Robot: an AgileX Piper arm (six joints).
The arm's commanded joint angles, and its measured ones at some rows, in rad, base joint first. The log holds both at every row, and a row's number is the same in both.
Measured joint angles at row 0:
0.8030, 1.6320, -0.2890, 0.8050, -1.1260, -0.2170
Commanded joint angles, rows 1 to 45:
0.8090, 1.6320, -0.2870, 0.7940, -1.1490, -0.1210
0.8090, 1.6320, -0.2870, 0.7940, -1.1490, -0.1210
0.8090, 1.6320, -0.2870, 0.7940, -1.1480, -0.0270
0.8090, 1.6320, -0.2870, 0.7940, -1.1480, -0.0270
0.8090, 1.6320, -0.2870, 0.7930, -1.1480, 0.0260
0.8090, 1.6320, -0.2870, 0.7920, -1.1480, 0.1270
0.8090, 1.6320, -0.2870, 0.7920, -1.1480, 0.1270
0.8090, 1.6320, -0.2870, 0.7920, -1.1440, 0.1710
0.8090, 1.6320, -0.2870, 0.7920, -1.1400, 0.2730
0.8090, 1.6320, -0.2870, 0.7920, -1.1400, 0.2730
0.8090, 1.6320, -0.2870, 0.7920, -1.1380, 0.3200
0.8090, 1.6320, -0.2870, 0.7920, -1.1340, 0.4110
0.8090, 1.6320, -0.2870, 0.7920, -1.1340, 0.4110
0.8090, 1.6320, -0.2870, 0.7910, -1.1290, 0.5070
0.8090, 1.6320, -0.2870, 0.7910, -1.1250, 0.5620
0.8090, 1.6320, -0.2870, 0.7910, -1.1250, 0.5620
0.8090, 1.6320, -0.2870, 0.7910, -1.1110, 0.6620
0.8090, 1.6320, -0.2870, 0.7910, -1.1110, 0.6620
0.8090, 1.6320, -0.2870, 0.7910, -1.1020, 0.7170
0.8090, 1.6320, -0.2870, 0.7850, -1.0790, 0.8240
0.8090, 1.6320, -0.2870, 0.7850, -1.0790, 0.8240
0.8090, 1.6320, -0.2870, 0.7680, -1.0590, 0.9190
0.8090, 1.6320, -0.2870, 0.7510, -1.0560, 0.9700
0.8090, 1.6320, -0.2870, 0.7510, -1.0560, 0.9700
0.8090, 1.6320, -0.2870, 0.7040, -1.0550, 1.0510
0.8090, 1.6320, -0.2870, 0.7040, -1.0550, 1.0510
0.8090, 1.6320, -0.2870, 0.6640, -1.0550, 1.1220
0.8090, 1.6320, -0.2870, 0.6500, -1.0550, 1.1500
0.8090, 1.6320, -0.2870, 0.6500, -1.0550, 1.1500
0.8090, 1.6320, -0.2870, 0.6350, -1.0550, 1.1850
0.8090, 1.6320, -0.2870, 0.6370, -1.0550, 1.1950
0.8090, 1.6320, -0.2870, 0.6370, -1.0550, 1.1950
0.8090, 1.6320, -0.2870, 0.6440, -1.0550, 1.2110
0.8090, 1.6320, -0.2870, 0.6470, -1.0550, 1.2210
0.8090, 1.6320, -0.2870, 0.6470, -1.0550, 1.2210
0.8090, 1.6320, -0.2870, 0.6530, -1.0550, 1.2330
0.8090, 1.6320, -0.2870, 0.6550, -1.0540, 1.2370
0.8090, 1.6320, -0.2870, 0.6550, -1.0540, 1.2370
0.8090, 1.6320, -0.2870, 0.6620, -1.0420, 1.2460
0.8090, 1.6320, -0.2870, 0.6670, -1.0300, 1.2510
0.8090, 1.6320, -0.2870, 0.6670, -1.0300, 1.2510
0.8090, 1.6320, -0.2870, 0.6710, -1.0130, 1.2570
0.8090, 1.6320, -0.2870, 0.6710, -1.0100, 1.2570
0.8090, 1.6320, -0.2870, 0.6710, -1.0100, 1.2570
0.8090, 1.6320, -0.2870, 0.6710, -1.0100, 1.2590
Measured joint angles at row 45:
0.8030, 1.6320, -0.2880, 0.6740, -1.0190, 1.2550
